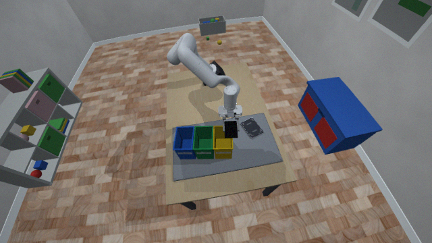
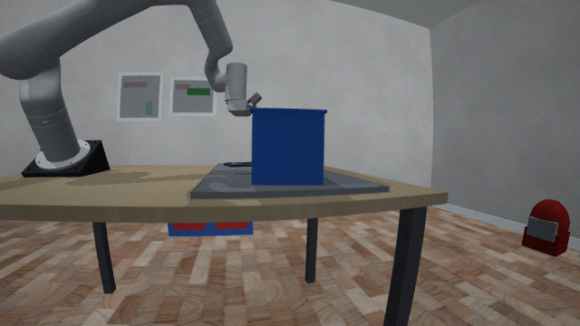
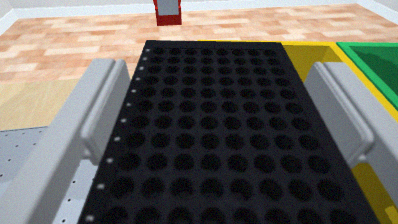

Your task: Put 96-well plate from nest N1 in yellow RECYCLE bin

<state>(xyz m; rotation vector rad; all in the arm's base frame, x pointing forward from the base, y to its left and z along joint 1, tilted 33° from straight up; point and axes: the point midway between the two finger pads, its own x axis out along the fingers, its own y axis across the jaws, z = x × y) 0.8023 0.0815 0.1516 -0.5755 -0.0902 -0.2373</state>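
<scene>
The yellow bin is 13 cm below my hand, 6 cm to the right of it and 3 cm ahead of it. From my hand the other things lie so: plate nest N1: 21 cm to the left, 21 cm below, 9 cm behind; then green bin: 19 cm to the right, 13 cm below, 1 cm behind; then black 96-well plate: 1 cm below.
</scene>
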